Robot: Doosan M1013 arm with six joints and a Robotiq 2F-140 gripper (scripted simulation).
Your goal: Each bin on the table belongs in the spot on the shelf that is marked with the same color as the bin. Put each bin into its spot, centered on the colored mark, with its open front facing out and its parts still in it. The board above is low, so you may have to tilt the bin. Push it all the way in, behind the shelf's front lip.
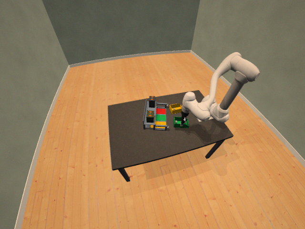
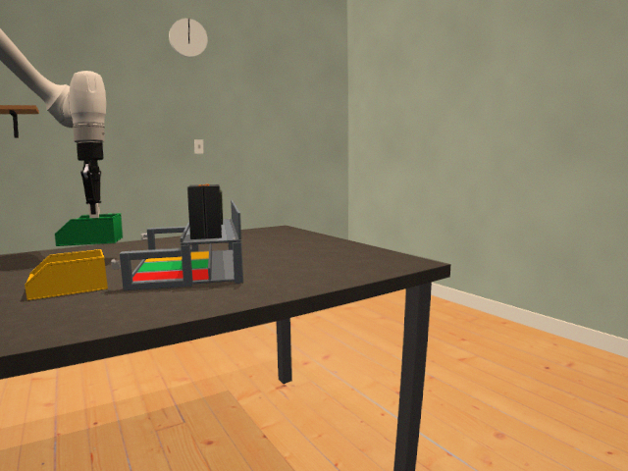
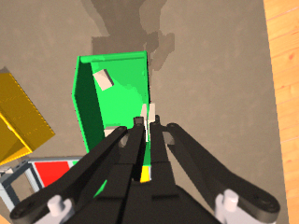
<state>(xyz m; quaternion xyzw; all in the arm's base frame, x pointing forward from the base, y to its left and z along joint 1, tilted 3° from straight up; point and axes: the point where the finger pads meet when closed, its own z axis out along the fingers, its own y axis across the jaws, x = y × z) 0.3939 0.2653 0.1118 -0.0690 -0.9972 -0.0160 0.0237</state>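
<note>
Right now the green bin is 1 cm behind my hand, 5 cm to the right of it and 4 cm below it. From my hand the other things lie so: yellow bin: 2 cm behind, 33 cm to the right, 10 cm below.
</note>
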